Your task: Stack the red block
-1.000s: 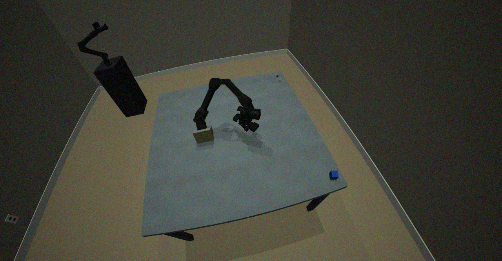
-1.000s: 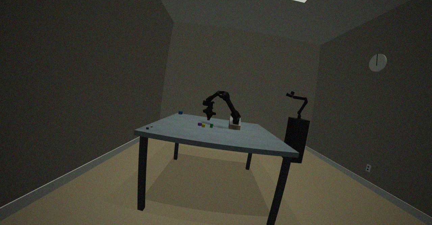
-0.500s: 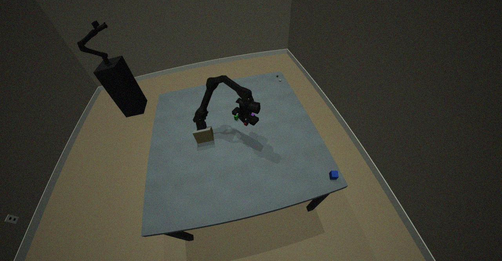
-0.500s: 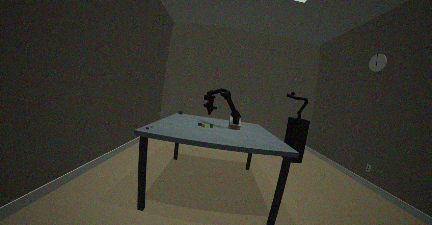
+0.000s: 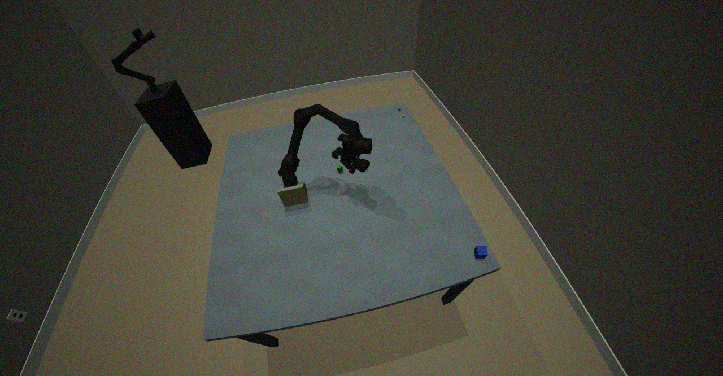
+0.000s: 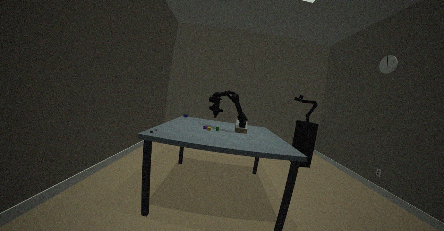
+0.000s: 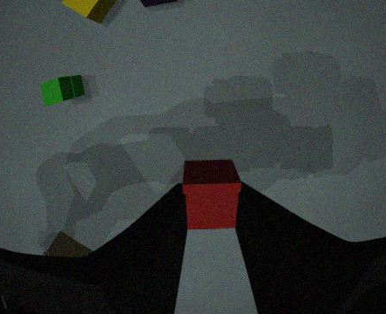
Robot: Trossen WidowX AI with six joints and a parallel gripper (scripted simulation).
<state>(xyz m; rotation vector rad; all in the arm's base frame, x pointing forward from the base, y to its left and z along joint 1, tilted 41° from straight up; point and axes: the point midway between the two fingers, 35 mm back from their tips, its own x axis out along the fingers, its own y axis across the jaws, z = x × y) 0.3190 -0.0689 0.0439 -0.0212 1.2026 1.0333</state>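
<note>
Right now my gripper tip is 30 mm short of the yellow block, 160 mm to the right of it and 110 mm above it. Round my gripper tip: blue block 470 mm ahead, 520 mm to the right, 110 mm below; then red block right at my gripper tip; then purple block 80 mm ahead, 110 mm to the left, 110 mm below.
</note>
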